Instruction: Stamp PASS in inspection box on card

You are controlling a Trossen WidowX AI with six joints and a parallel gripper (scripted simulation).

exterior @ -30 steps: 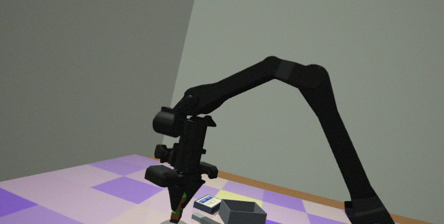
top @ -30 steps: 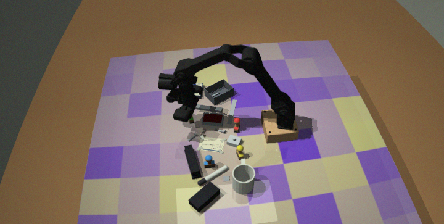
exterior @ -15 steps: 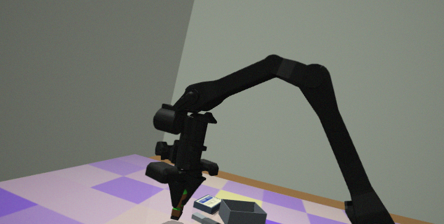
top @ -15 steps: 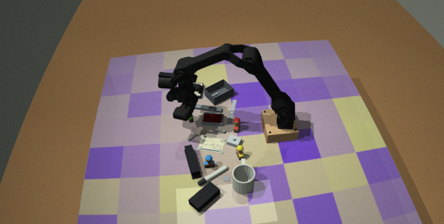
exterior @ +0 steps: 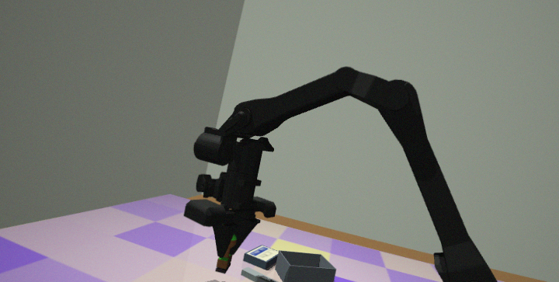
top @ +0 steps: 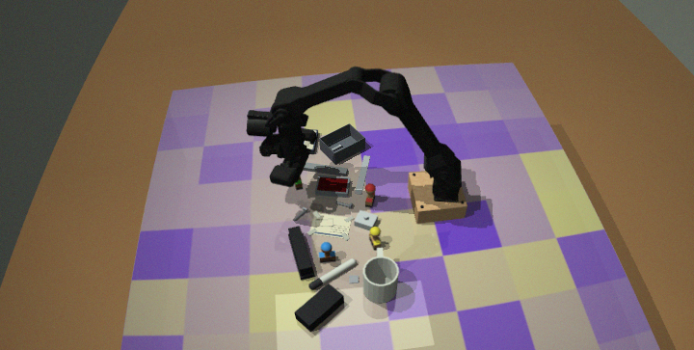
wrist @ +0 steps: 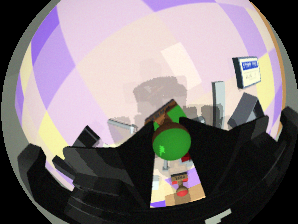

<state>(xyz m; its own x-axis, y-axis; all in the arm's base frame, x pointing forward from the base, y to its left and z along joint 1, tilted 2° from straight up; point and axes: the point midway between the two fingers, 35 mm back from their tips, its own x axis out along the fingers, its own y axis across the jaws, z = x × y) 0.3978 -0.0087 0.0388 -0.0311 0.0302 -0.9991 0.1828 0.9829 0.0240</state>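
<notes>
My gripper tip is now 90 mm past the red ink pad, 30 mm to the left of it and 60 mm above it. Also, from my gripper tip: white card: 100 mm behind, 100 mm to the left, 70 mm below; red stamp: 200 mm behind, 10 mm to the left, 50 mm below; green-knobbed stamp: right at my gripper tip.
</notes>
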